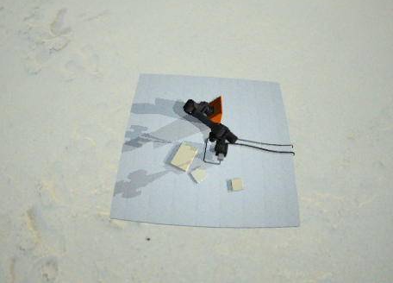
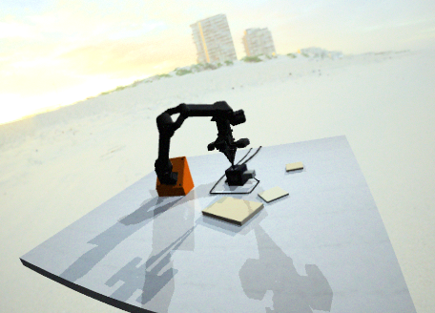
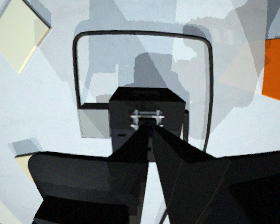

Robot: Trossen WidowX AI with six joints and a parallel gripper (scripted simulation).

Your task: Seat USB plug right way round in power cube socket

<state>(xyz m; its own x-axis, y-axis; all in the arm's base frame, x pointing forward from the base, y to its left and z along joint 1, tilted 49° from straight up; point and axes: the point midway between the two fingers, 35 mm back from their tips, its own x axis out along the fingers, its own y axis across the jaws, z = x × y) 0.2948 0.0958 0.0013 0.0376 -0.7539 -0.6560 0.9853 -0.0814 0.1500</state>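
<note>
The silver socket lies 40 mm below my gripper tip and 10 mm to the left of it. Round my gripper tip: USB plug (20 mm below).
</note>
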